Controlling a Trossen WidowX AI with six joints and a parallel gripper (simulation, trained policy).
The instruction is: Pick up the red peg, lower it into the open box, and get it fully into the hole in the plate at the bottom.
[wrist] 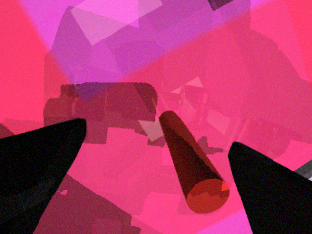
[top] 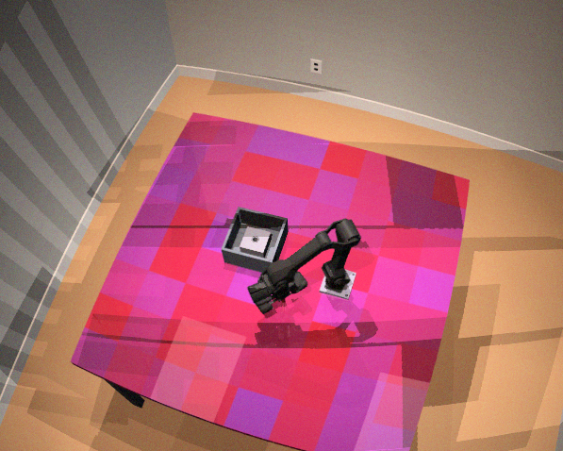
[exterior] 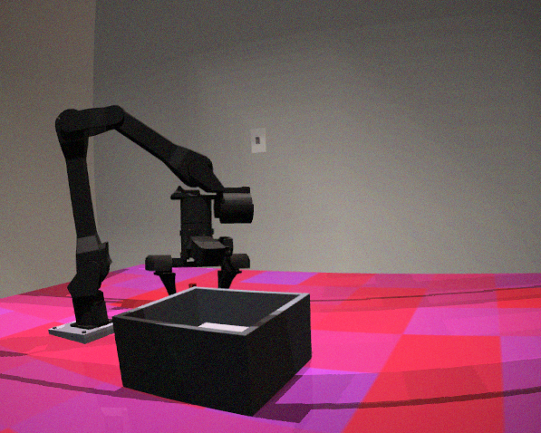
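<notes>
Right now the red peg is 10 mm to the right of my gripper tip and 10 mm above it. The rest, counted from my gripper tip: dark box 170 mm ahead, 180 mm to the right; grey plate 170 mm ahead, 180 mm to the right, 20 mm above.
</notes>
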